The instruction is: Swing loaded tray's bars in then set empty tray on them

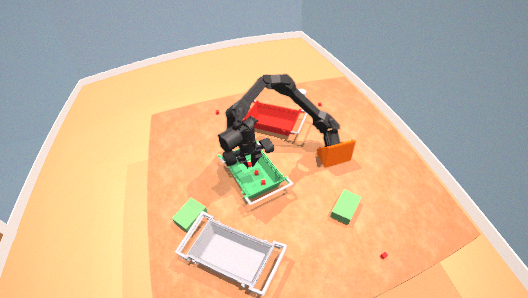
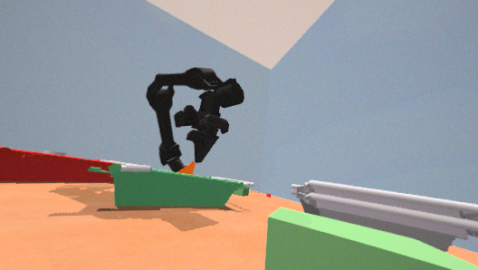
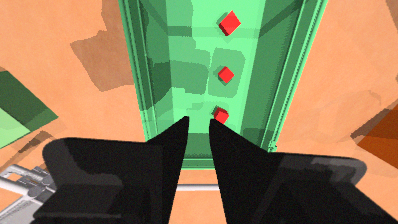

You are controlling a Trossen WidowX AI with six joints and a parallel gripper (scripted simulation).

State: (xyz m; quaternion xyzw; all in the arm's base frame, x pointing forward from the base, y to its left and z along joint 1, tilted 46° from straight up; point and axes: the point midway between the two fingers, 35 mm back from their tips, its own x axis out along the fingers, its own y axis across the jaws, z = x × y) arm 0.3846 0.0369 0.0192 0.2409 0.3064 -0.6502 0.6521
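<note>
My gripper tip is 210 mm past the red tray, 320 mm to the left of it and 50 mm above it.
</note>
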